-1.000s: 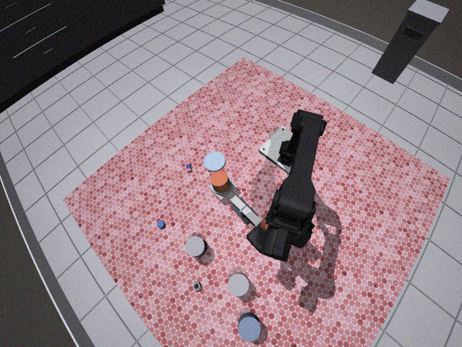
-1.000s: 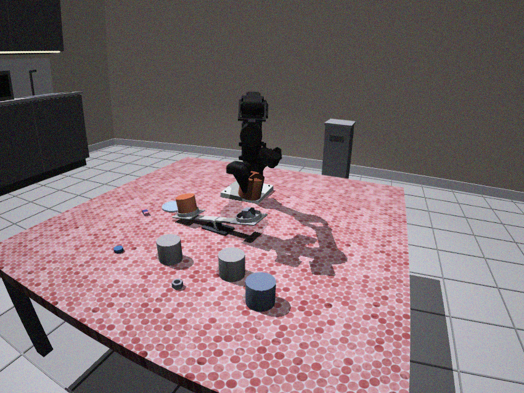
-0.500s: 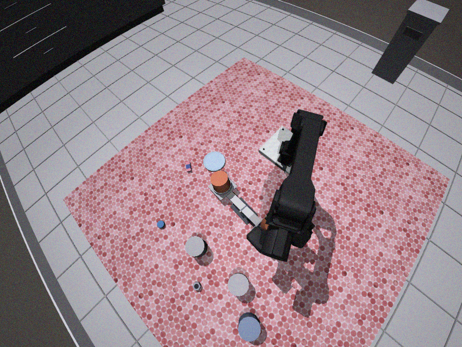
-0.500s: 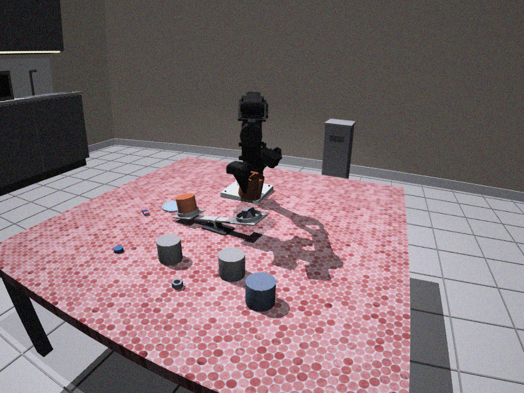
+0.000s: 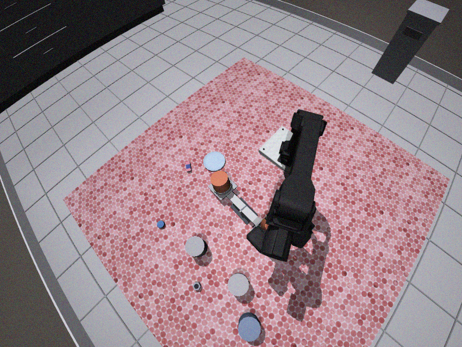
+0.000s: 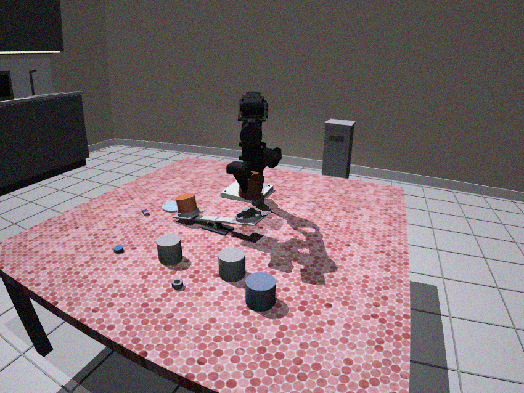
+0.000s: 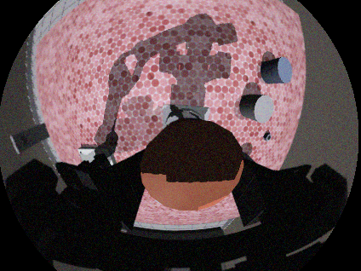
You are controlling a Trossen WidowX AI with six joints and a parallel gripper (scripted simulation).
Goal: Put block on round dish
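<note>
The grey block is 80 mm below my gripper tip and 10 mm to the right of it. Also, from my gripper tip: round dish: 360 mm to the right, 170 mm below, 170 mm behind; blue disc: 390 mm to the right, 190 mm ahead, 160 mm below; nut: 290 mm ahead, 160 mm below, 130 mm to the right.
</note>
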